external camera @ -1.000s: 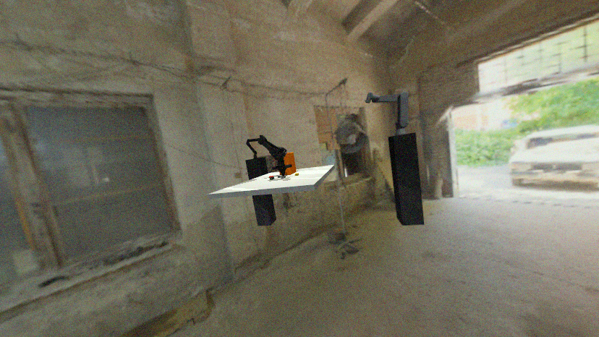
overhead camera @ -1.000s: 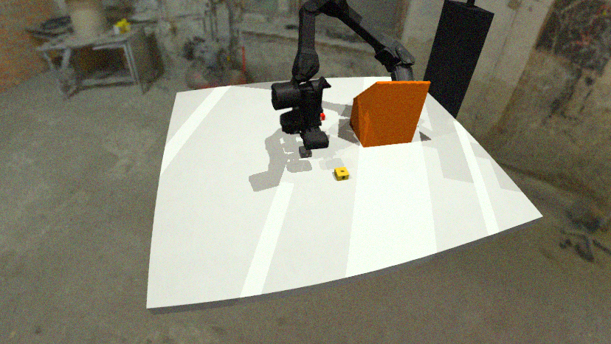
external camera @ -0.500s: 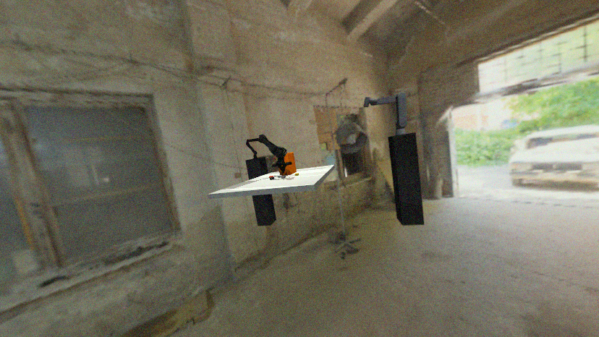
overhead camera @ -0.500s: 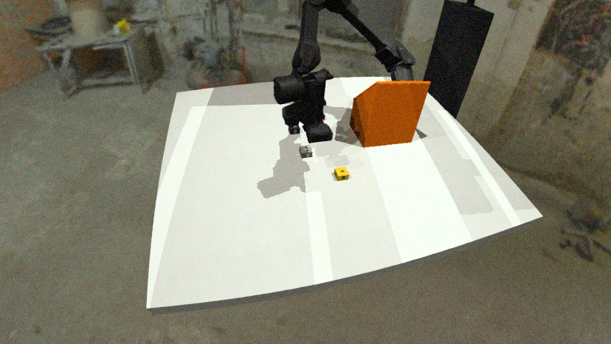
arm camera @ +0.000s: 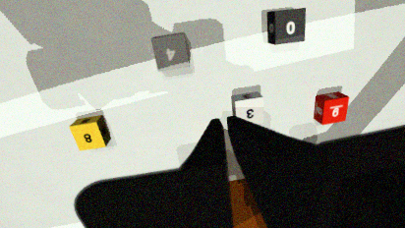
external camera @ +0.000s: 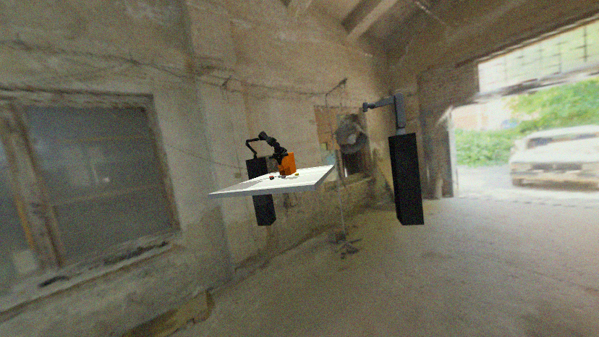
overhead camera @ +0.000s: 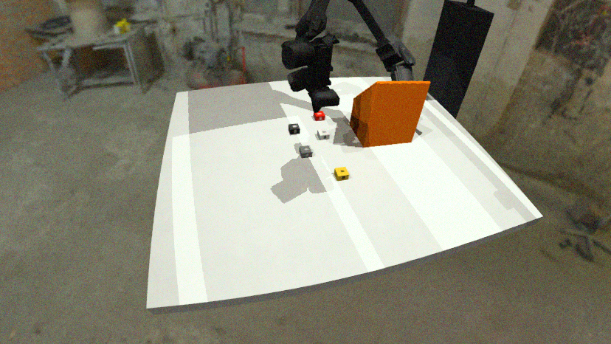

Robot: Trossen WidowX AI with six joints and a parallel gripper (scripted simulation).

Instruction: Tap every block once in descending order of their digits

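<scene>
Now: the white block 5 cm behind my gripper tip, 4 cm to the right of it and 12 cm below it. The rest, counted from my gripper tip: yellow block: 4 cm behind, 14 cm to the left, 12 cm below; grey block: 3 cm ahead, 3 cm to the left, 12 cm below; black block: 3 cm ahead, 9 cm to the right, 12 cm below.
</scene>
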